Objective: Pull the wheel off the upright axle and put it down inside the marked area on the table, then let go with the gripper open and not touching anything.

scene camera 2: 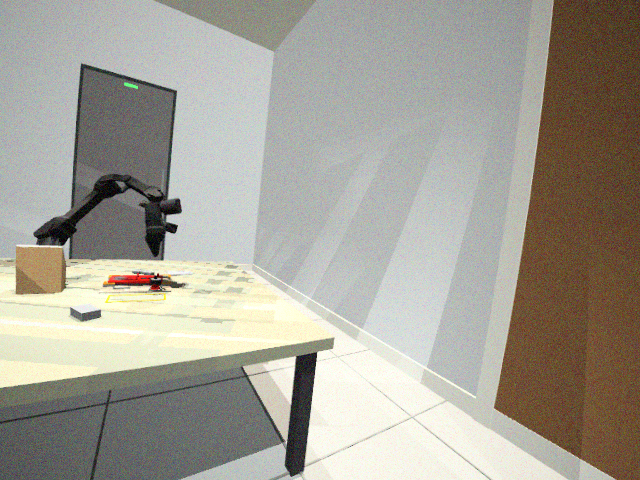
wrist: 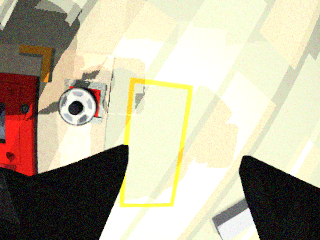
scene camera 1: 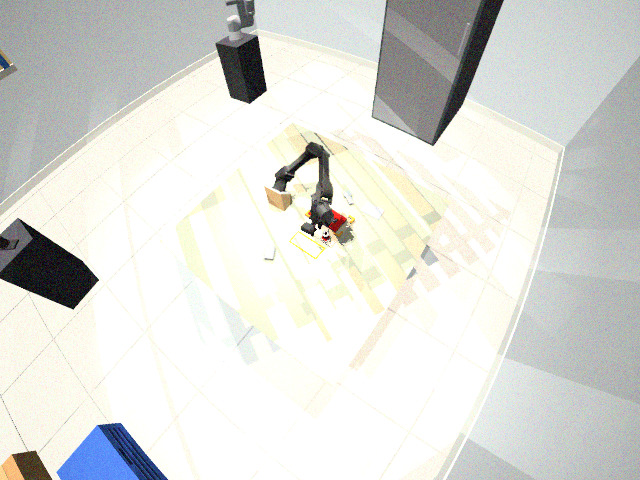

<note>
My gripper (scene camera 2: 156,256) is open, holding nothing.
My gripper shows as well in the wrist view (wrist: 185,158).
</note>
